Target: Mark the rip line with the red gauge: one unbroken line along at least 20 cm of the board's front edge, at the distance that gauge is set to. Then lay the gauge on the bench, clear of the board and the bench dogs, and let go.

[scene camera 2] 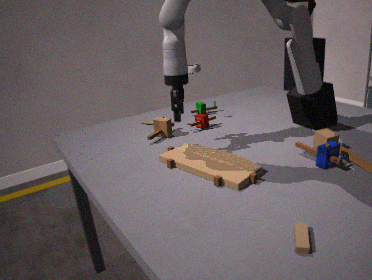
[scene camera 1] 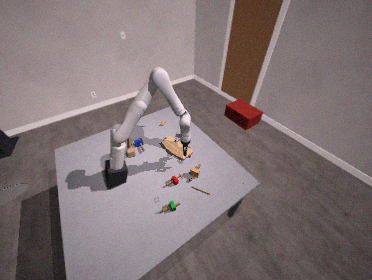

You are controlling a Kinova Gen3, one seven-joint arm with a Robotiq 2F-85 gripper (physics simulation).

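Where they show: gripper, fingertip midpoint: (scene camera 2: 179, 117) (scene camera 1: 185, 151); arm's base at its link origin: (scene camera 2: 309, 88) (scene camera 1: 116, 165).
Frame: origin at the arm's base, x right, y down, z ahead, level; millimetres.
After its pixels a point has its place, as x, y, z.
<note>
The red gauge (scene camera 1: 175, 180) @[238, 102, 357] (scene camera 2: 201, 121) @[205, 121, 368] lies on the bench, apart from the board, with its wooden beam sticking out on both sides. The board (scene camera 1: 175, 149) @[-71, 137, 479] (scene camera 2: 210, 161) @[-108, 134, 501] lies flat, with small brown bench dogs at its edges, such as one bench dog (scene camera 2: 217, 180) @[-215, 136, 539] on the near side in scene camera 2. No marked line can be made out on the board. My gripper (scene camera 1: 185, 155) @[65, 41, 519] (scene camera 2: 177, 120) @[65, 41, 519] points down, open, with nothing seen between its fingers. It is above the bench near one end of the board, between the plain wooden gauge and the red gauge in scene camera 2.
A plain wooden gauge (scene camera 1: 195, 172) @[246, 92, 518] (scene camera 2: 162, 127) @[209, 114, 531] and a green gauge (scene camera 1: 173, 205) @[403, 101, 276] (scene camera 2: 200, 107) @[371, 115, 287] lie near the red one. A blue gauge (scene camera 1: 139, 142) @[-265, 105, 202] (scene camera 2: 328, 155) @[-302, 111, 220] lies beside a wooden mallet (scene camera 1: 131, 152) @[-171, 101, 113] (scene camera 2: 326, 136) @[-216, 99, 134]. A small wood block (scene camera 1: 163, 123) @[-477, 144, 503] (scene camera 2: 302, 237) @[-499, 139, 510] and a thin stick (scene camera 1: 201, 190) @[371, 145, 505] lie apart.
</note>
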